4 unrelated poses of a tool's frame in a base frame.
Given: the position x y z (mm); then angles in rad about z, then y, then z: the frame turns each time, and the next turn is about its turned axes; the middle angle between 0 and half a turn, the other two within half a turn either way.
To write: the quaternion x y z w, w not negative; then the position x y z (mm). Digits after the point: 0 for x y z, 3 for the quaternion.
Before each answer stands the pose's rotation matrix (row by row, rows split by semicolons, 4 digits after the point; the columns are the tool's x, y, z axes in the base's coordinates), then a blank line. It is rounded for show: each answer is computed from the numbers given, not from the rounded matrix.
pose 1, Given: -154 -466 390 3.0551 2.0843 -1.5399
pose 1, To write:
0.1015 0.4865 -0.8678; 0.9945 -0.0732 0.0752; -0.0269 -0.8706 -0.4912

-0.645 -0.574 0.347 0.366 -154 -466 390
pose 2, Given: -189 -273 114 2.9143 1.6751 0.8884
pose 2, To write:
-0.1109 -0.2208 -0.9690; -0.7709 -0.5962 0.2241; -0.6272 0.7718 -0.1041

0.630 -0.393 -0.633 0.217 -189 -273 114
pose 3, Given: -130 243 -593 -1.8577 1.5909 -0.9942
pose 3, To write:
-0.8010 0.5277 -0.2829; 0.2477 -0.1381 -0.9589; -0.5451 -0.8382 -0.0201

0.299 0.649 -0.693 0.101 -130 243 -593
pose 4, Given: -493 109 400 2.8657 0.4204 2.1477
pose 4, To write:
0.2508 0.8848 -0.3927; -0.9421 0.3164 0.1112; 0.2226 0.3421 0.9129

0.073 -0.195 -0.580 0.787 -493 109 400
